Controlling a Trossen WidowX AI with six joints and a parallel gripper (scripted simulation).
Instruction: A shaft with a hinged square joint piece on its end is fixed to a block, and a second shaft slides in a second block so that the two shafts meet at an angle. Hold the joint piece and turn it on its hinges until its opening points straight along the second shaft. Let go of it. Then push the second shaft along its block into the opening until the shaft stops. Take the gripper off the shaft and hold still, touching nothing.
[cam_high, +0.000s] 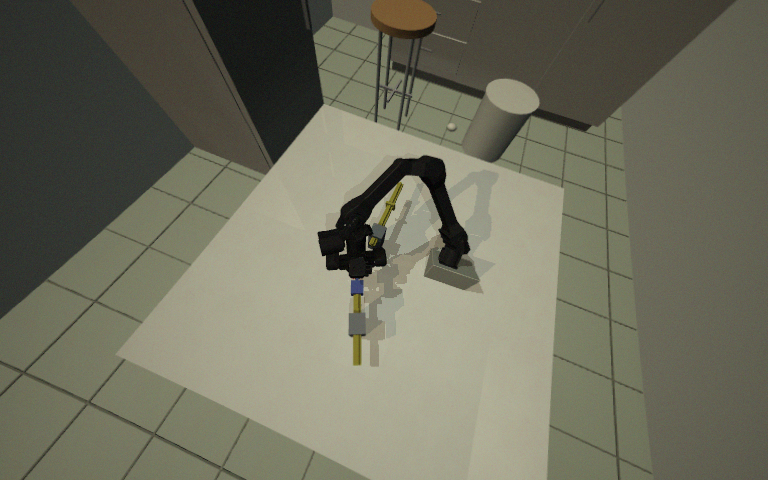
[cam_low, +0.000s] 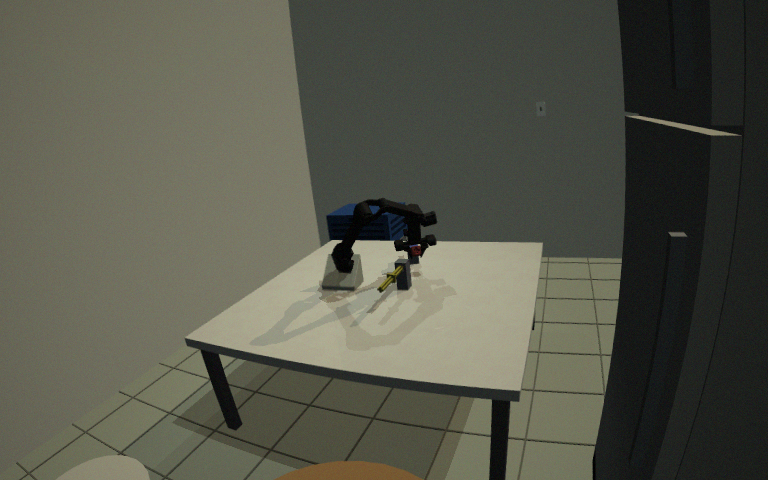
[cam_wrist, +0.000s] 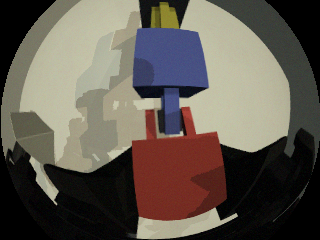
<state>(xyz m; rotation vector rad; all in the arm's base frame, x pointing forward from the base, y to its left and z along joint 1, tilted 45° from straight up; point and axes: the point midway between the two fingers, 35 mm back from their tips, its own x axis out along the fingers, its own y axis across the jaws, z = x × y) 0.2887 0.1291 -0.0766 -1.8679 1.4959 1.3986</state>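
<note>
Now: gripper tip 1 cm to the left of the red square joint piece and 4 cm below it.
</note>
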